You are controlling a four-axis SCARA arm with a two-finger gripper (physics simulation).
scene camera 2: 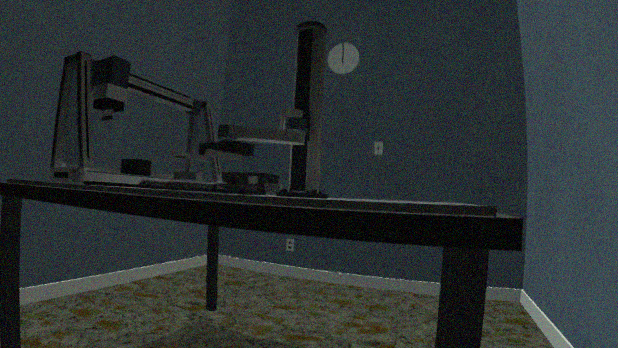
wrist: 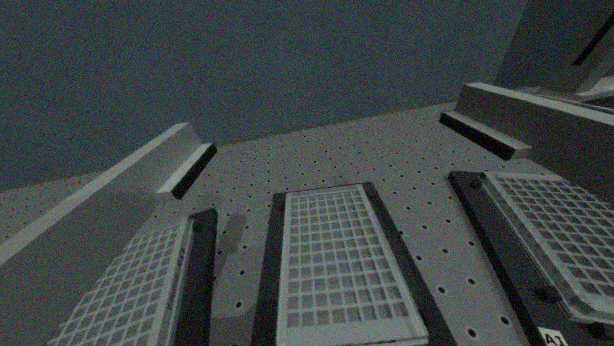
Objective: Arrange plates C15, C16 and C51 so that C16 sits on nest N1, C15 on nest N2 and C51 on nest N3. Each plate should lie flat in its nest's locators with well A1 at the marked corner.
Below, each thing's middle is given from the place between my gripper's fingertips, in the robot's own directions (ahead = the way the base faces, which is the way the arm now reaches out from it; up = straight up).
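Relative to my hand, plate C16 [wrist: 338, 273] is 10 mm to the left, 20 mm behind and 100 mm below; plate C15 [wrist: 142, 289] is 170 mm to the left, 20 mm behind and likewise 100 mm below.
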